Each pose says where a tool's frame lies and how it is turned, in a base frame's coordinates. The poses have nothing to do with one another.
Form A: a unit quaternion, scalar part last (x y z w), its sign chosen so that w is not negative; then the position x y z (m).
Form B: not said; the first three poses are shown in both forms.
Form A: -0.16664, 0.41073, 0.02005, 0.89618, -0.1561, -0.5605, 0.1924
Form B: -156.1, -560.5, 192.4, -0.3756, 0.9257, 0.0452, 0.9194
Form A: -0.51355, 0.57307, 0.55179, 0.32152, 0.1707, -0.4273, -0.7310
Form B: 170.7, -427.3, -731.0, -0.5424, 0.6052, 0.5827, 2.4869
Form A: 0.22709, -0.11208, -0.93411, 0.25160, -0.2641, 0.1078, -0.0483
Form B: -264.1, 107.8, -48.3, 0.2346, -0.1158, -0.9652, 2.6329
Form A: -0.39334, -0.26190, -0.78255, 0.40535, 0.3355, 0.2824, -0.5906
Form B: 335.5, 282.4, -590.6, -0.4303, -0.2865, -0.8560, 2.3069
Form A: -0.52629, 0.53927, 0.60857, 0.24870, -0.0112, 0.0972, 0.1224
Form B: -11.2, 97.2, 122.4, -0.5434, 0.5568, 0.6283, 2.6389
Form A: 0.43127, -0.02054, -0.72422, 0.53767, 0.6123, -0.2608, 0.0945
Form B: 612.3, -260.8, 94.5, 0.5115, -0.0244, -0.8589, 2.0062
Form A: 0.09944, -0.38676, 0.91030, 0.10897, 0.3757, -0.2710, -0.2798
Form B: 375.7, -271.0, -279.8, 0.1000, -0.3891, 0.9158, 2.9232
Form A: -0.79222, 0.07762, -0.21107, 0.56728, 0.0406, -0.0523, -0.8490
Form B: 40.6, -52.3, -849.0, -0.9620, 0.0943, -0.2563, 1.9352
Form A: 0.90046, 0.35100, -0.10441, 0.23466, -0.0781, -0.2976, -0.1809
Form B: -78.1, -297.6, -180.9, 0.9263, 0.3611, -0.1074, 2.6679
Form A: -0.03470, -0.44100, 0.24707, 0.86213, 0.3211, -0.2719, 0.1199
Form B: 321.1, -271.9, 119.9, -0.0685, -0.8704, 0.4876, 1.0627
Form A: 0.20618, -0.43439, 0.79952, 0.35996, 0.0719, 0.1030, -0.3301
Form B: 71.9, 103.0, -330.1, 0.2210, -0.4656, 0.8570, 2.4051
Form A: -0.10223, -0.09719, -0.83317, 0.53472, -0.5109, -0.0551, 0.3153
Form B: -510.9, -55.1, 315.3, -0.1210, -0.1150, -0.9860, 2.0132
